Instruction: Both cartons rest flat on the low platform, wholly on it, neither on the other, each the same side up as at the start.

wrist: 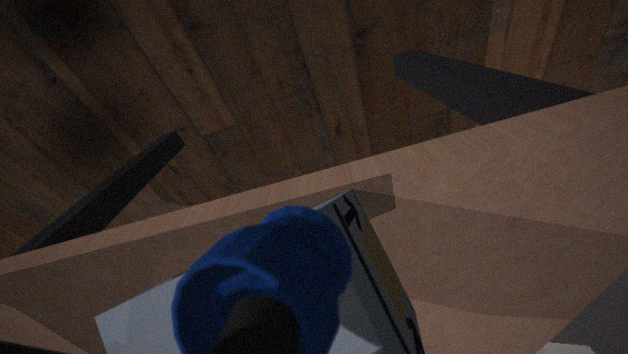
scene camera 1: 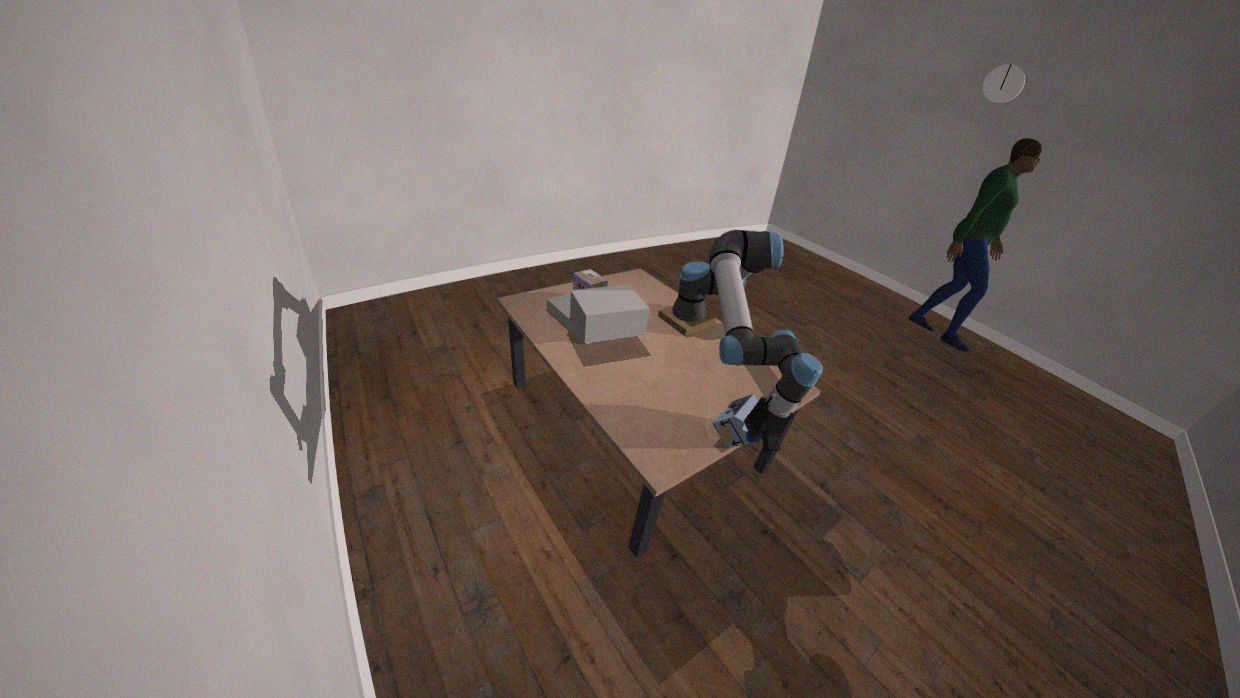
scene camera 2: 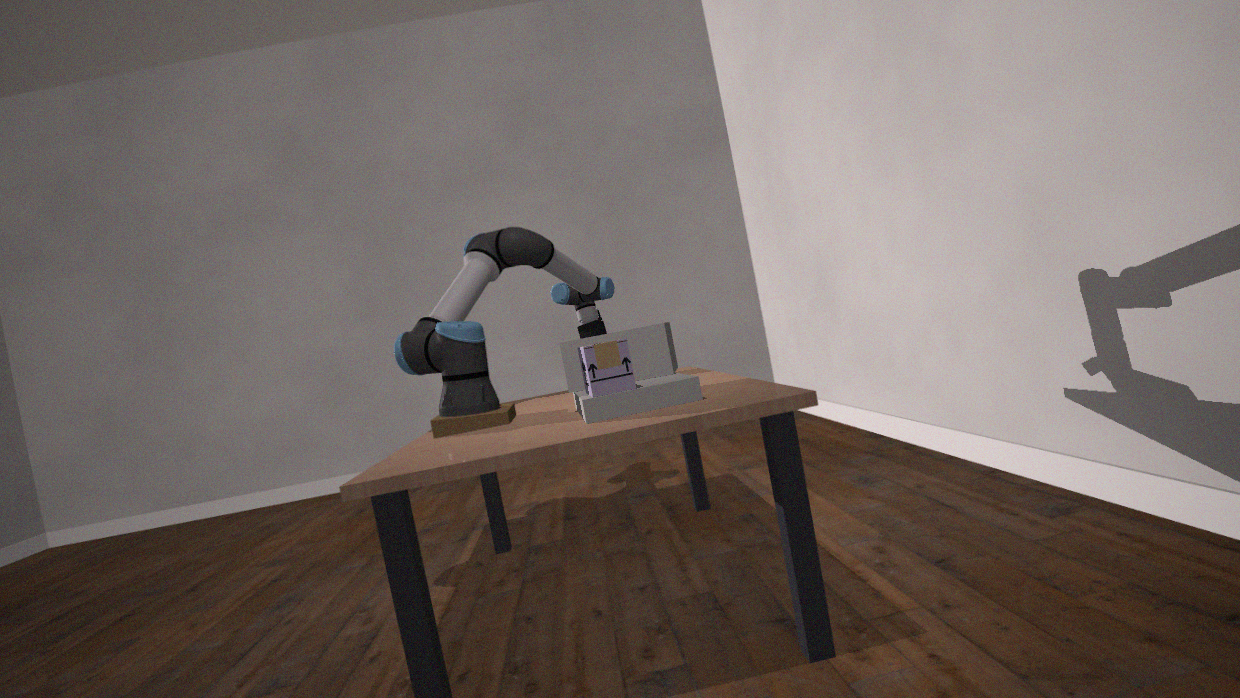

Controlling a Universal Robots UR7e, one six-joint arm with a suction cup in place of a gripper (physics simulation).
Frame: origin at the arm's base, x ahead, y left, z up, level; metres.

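Where they show: hand, its tool point: (wrist: 289,233) (scene camera 1: 751,439); arm's base, origin of its link: (scene camera 1: 689,312) (scene camera 2: 470,411).
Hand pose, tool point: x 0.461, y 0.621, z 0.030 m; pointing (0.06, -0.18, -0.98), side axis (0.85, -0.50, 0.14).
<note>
Things, the pixels of their top centre, and the offset from my tool point. Level surfaces: height alone.
- pale blue-grey carton, centre of its top: (scene camera 1: 746,405) dx -0.047, dy -0.069, dz +0.057 m
- lavender carton, centre of its top: (scene camera 2: 600,343) (scene camera 1: 590,276) dx -0.156, dy -0.955, dz +0.080 m
- low grey platform, centre of its top: (scene camera 2: 629,383) (scene camera 1: 589,308) dx -0.096, dy -0.874, dz -0.022 m
- large grey block, centre of its top: (scene camera 2: 617,331) (scene camera 1: 609,298) dx -0.071, dy -0.731, dz +0.098 m
- table, height of its surface: dz -0.071 m
A pale blue-grey carton (scene camera 1: 734,423) (wrist: 372,270) is by the table's short edge and looks tilted; arrows mark one side. Its underside and contact with the table are hidden. My gripper (scene camera 1: 752,437) (wrist: 280,255), a blue suction cup, is open, close against the carton's plain face; a gap cannot be made out. In scene camera 2 the cup is hidden behind a grey block. A lavender carton (scene camera 1: 590,279) (scene camera 2: 610,371) stands upright, arrows pointing up, seemingly on the low grey platform (scene camera 1: 558,306) (scene camera 2: 659,400) at the table's other end.
A large grey block (scene camera 1: 610,316) (scene camera 2: 655,346) stands between the two cartons, beside the platform. The arm's base stands on a wooden plate (scene camera 1: 688,321) (scene camera 2: 472,422) on the table (scene camera 1: 633,416) (scene camera 2: 555,437) (wrist: 500,175). A person (scene camera 1: 986,208) is by the right wall, away from the table.
</note>
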